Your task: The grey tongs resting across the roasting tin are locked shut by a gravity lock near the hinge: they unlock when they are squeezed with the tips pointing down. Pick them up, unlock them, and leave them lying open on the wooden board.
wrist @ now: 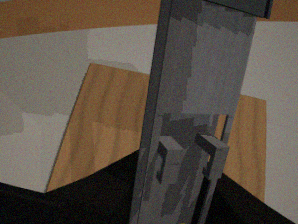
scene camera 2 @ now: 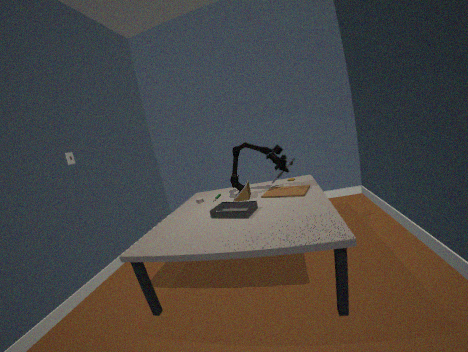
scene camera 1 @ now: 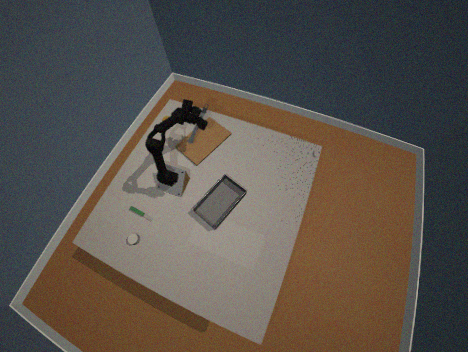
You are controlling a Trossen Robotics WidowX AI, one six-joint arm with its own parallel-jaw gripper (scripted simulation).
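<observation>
There is my gripper (wrist: 169,162), which I can see from the wrist. A wooden board (wrist: 105,126) shows there too, while for a roasting tin (scene camera 2: 241,209) I can look to the scene camera.
</observation>
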